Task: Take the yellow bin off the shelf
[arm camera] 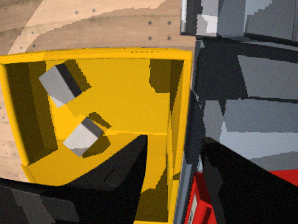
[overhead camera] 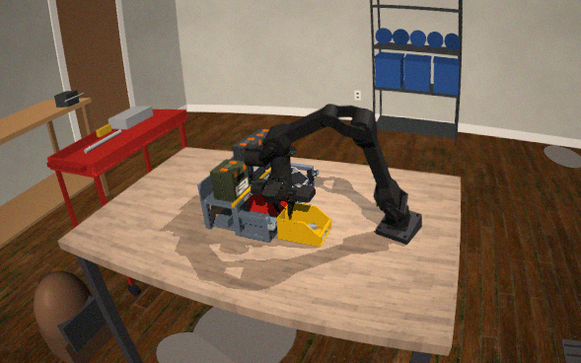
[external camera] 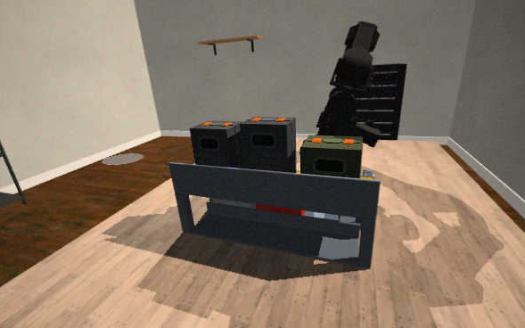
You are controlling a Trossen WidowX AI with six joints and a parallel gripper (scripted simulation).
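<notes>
Now: hand 60 mm past the yellow open bin, 10 mm to the left of it and 60 mm above it. Also, from my hand: green case (180 mm ahead, 10 mm to the left, 60 mm above); red bin (110 mm ahead, 110 mm to the right, 50 mm below).
</notes>
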